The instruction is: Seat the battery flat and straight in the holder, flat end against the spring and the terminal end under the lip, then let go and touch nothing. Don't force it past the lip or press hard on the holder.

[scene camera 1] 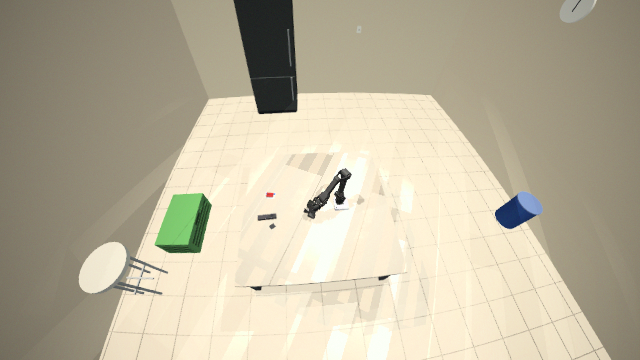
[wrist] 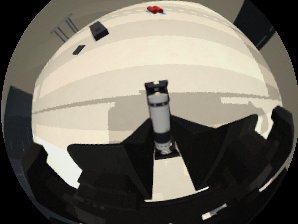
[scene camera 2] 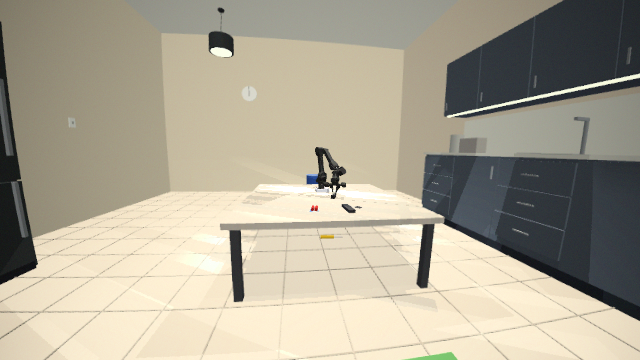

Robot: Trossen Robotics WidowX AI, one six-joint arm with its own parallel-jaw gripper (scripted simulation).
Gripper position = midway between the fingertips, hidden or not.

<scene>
In view: the gripper (wrist: 160,120) and a battery (wrist: 159,110).
</scene>
